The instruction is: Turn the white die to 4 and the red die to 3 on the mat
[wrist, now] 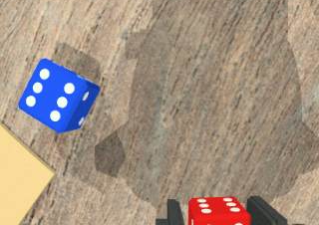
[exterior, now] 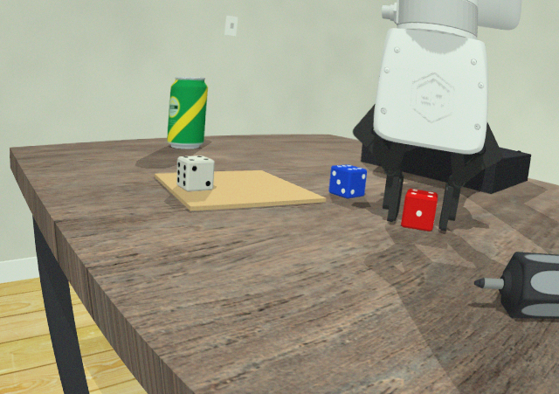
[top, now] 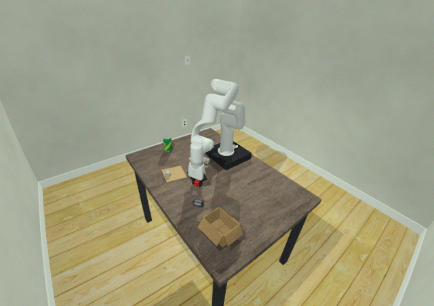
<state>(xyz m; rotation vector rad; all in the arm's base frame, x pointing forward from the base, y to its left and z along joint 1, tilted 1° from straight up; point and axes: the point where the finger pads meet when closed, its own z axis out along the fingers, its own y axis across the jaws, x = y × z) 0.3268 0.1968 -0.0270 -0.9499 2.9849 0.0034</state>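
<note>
Now: the red die 1 cm below my hand. The rest, counted from my hand: blue die: 1 cm behind, 12 cm to the right, 1 cm below; then tan mat: 10 cm ahead, 17 cm to the right, 2 cm below; then screwdriver: 7 cm ahead, 16 cm to the left.
</note>
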